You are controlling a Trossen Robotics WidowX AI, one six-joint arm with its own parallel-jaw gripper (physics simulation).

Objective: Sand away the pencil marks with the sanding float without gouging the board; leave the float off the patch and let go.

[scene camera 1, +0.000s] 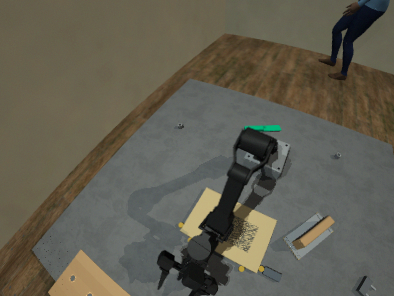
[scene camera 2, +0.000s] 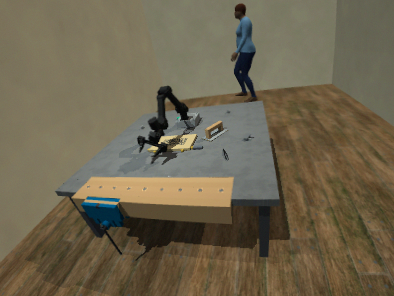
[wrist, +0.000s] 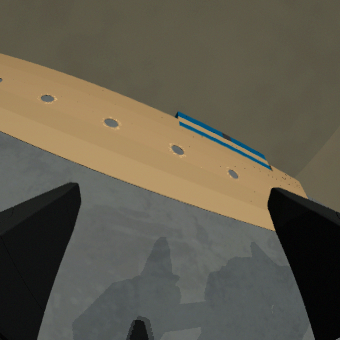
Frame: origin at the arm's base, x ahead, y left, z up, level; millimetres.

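Seen in the pictures: gripper, between the fingertips: (scene camera 2: 146, 154) (wrist: 177, 195); arm's base, origin of its link: (scene camera 2: 184, 118).
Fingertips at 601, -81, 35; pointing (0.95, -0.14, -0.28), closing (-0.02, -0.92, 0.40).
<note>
Pixels of each thing's middle, then the offset from my fingertips to it, as dx, dy, dz. "*": a spot on its surface instead.
- grey plate with a wooden handle, middle of its body: (scene camera 1: 313, 232) (scene camera 2: 214, 129) -369, +351, -58
- pale yellow board, a spot on its surface: (scene camera 1: 266, 225) * -337, +187, -77
- blue vise, middle of its body: (wrist: 186, 249) (scene camera 2: 126, 206) +147, -181, -281
- grey block, middle of its body: (scene camera 1: 271, 274) -188, +257, -88
- green bar, middle of its body: (scene camera 1: 262, 128) -806, +42, -87
The sanding float, a grey plate with a wooden handle (scene camera 1: 314, 233) (scene camera 2: 214, 129), rests on the table to the right of the board, off the pencil patch. The pale yellow board (scene camera 1: 266, 225) (scene camera 2: 192, 140) lies flat on the table. Dark pencil marks (scene camera 1: 246, 236) (scene camera 2: 175, 142) show on it, partly covered by the arm in scene camera 1. My gripper (scene camera 1: 186, 290) (scene camera 2: 147, 156) (wrist: 177, 195) is open and empty. It hangs above the table beyond the board's near left side, apart from the float. The float and board do not show in the wrist view.
A wooden beam with holes (scene camera 1: 86, 275) (scene camera 2: 160, 194) (wrist: 145, 155) runs along the table edge, with a blue vise (scene camera 2: 103, 212) (wrist: 224, 142). Yellow pegs (scene camera 1: 241, 269) and a grey block (scene camera 1: 271, 273) sit by the board. A green bar (scene camera 1: 264, 128) lies near the arm's base.
</note>
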